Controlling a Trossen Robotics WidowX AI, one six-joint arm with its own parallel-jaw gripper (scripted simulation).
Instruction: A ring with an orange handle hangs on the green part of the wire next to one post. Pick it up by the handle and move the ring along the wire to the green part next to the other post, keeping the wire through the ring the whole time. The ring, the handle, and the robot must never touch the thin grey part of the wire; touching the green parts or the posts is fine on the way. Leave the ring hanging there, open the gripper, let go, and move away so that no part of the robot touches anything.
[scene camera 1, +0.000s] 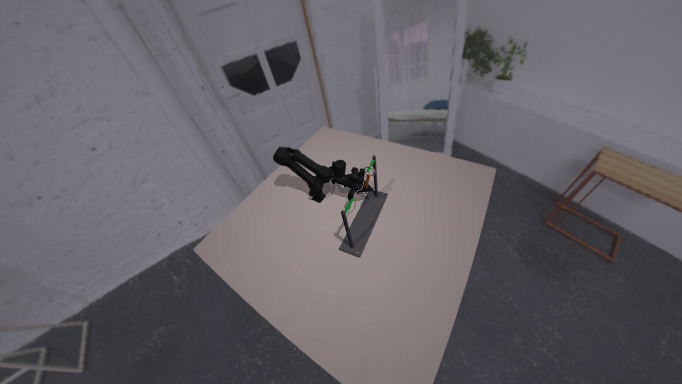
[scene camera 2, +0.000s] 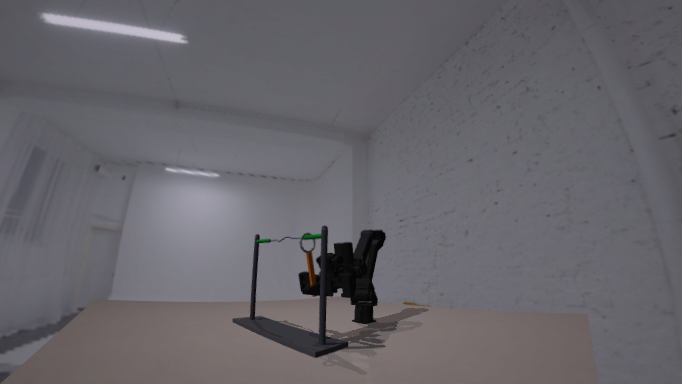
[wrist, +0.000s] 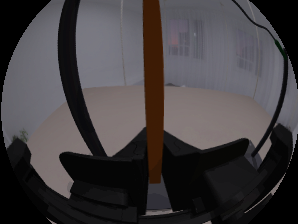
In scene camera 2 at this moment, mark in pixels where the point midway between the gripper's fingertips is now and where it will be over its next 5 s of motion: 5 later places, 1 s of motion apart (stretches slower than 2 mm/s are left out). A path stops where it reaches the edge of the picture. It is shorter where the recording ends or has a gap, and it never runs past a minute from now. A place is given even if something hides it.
My gripper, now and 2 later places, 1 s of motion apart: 303, 292; 311, 288; 320, 286
